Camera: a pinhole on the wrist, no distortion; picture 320 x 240 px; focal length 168.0 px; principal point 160.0 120.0 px. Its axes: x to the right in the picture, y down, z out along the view. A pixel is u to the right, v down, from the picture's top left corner.
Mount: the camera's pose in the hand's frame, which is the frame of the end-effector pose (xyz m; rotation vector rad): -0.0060 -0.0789 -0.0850 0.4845 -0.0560 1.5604
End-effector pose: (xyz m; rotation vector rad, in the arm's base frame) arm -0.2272 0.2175 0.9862 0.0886 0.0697 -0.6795
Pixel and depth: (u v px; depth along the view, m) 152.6 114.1 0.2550
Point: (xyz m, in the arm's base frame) -0.2768 0.0249 1.1083
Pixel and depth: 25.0 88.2 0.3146
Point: -0.3873 -0.1958 1.0486
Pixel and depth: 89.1 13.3 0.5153
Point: -0.1508 -0.4163 1.1414
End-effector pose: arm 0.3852 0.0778 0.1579 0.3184 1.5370 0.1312
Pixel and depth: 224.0 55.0 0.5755
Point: 0.8412 0.0807 -0.2081
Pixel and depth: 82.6 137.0 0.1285
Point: 0.3801 -0.0894 0.0940
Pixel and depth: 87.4 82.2 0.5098
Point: 0.6132 -0.3154 -0.1928
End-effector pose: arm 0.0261 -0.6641 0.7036 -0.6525 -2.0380 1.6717
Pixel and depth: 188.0 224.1 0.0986
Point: 0.0323 -0.7236 0.7958
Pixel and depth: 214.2 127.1 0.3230
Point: -0.1837 -0.8294 0.7465
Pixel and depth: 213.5 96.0 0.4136
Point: -0.3026 -0.8290 0.7351
